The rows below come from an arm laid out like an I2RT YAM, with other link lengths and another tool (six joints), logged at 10 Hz.
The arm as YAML. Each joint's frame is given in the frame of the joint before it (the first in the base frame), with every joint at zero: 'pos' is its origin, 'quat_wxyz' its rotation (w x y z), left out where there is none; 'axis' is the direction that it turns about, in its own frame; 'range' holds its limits. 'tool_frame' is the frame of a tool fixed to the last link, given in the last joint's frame.
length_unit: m
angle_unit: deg
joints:
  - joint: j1
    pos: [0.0, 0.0, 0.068]
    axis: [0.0, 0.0, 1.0]
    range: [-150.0, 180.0]
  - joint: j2
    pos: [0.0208, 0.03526, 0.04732]
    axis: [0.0, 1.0, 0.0]
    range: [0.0, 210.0]
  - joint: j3
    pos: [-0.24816, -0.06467, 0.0]
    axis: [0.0, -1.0, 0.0]
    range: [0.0, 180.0]
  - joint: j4
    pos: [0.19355, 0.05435, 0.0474]
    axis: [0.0, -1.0, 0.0]
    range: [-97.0, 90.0]
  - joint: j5
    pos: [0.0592, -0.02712, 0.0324]
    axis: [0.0, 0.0, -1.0]
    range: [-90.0, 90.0]
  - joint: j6
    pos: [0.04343, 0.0, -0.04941]
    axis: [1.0, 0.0, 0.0]
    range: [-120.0, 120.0]
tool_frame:
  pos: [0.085, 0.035, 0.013]
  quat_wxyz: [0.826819, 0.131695, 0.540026, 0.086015]
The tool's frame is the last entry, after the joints.
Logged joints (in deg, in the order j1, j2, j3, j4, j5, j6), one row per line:
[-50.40 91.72 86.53 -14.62 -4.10 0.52]
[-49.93 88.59 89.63 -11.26 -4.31 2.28]
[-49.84 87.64 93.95 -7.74 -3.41 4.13]
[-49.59 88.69 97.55 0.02 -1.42 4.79]
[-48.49 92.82 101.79 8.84 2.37 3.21]
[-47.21 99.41 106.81 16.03 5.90 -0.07]
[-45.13 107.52 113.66 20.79 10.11 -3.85]
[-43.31 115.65 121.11 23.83 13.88 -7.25]
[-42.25 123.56 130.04 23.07 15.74 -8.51]
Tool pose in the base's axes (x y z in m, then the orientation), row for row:
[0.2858 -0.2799 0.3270 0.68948 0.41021 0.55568 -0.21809]
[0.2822 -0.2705 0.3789 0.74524 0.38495 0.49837 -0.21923]
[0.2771 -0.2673 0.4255 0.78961 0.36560 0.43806 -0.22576]
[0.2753 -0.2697 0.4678 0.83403 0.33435 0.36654 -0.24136]
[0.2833 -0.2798 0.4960 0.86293 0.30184 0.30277 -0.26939]
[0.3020 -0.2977 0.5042 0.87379 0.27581 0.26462 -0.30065]
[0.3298 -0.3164 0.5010 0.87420 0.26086 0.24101 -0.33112]
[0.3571 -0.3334 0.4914 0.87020 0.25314 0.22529 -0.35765]
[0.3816 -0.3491 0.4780 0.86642 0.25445 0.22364 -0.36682]
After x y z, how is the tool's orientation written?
As a quaternion, w x y z.
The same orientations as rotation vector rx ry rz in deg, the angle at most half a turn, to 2 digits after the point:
[52.57 71.21 -27.95]
[48.29 62.51 -27.50]
[45.10 54.04 -27.85]
[40.58 44.49 -29.30]
[36.26 36.37 -32.36]
[33.01 31.67 -35.98]
[31.21 28.84 -39.62]
[30.33 26.99 -42.85]
[30.53 26.83 -44.01]

